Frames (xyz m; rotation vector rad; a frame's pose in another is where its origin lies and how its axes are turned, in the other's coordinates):
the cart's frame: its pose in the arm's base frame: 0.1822 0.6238 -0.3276 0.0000 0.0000 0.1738
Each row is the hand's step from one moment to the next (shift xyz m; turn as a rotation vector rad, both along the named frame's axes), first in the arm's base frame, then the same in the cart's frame.
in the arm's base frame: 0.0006 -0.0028 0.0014 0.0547 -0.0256 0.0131
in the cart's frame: 0.0001 -0.0029 0.0014 0.0494 -0.0347 0.0131
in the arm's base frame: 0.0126 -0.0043 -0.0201 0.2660 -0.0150 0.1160
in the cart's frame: 0.0117 -0.0064 -0.0201 0.2594 -0.0608 0.1160
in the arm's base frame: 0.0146 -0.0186 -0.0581 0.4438 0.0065 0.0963
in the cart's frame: 0.0112 -0.0208 -0.0581 0.4382 -0.0703 0.0963
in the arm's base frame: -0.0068 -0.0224 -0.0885 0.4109 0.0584 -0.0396
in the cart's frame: -0.0106 -0.0209 -0.0885 0.4148 -0.0135 -0.0396
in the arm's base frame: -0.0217 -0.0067 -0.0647 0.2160 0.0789 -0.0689
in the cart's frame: -0.0225 -0.0028 -0.0647 0.2264 0.0404 -0.0689
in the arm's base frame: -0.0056 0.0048 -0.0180 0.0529 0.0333 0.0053
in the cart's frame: -0.0047 0.0057 -0.0180 0.0579 0.0237 0.0053
